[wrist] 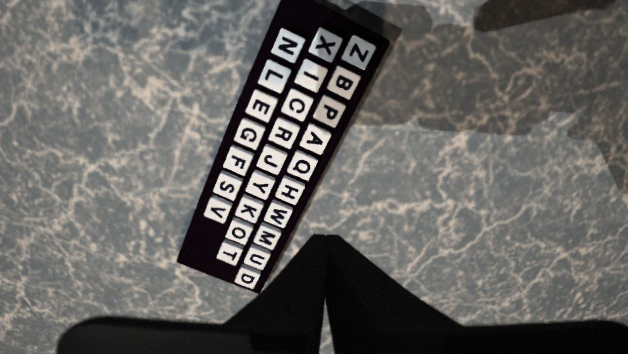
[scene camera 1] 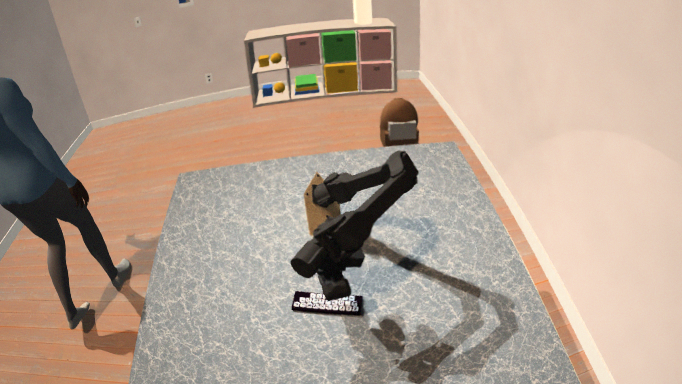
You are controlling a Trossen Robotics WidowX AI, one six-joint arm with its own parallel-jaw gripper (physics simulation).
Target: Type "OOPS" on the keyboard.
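Pixels of known places: gripper, fingertip midpoint: (wrist: 324, 247); arm's base, origin of the base link: (scene camera 1: 319, 196).
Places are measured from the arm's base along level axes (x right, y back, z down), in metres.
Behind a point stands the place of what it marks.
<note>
A black keyboard (scene camera 1: 327, 311) @[x -0.004, y -0.364, z 0.125 m] (wrist: 200, 245) @[x 0.069, y -0.298, z 0.123 m] with white letter keys lies on the table. In the wrist view it runs diagonally from the top centre to the lower left. Its O key (wrist: 239, 233) @[x 0.048, y -0.324, z 0.118 m] is near the lower end, the S key (wrist: 226, 186) @[x 0.017, y -0.309, z 0.118 m] is in the left row, and the P key (wrist: 330, 114) @[x -0.045, y -0.359, z 0.118 m], a little greyer, is in the right row. My gripper (wrist: 324, 247) @[x -0.019, y -0.358, z 0.013 m] is shut and empty. In the wrist view its tips appear to the right of the keyboard's lower part, beside the M and U keys. In the scene view the arm hides the fingertips; their height is unclear.
The marbled grey table top (scene camera 1: 215, 250) @[x 0.383, y -0.092, z 0.136 m] (wrist: 450, 240) @[x 0.023, y -0.479, z 0.136 m] carries the arm's brown base plate (scene camera 1: 316, 215) @[x 0.014, y -0.046, z 0.039 m]. A person (scene camera 1: 30, 150) stands left of the table. A brown chair (scene camera 1: 398, 112) stands behind it, and a shelf unit (scene camera 1: 320, 26) is at the back wall.
</note>
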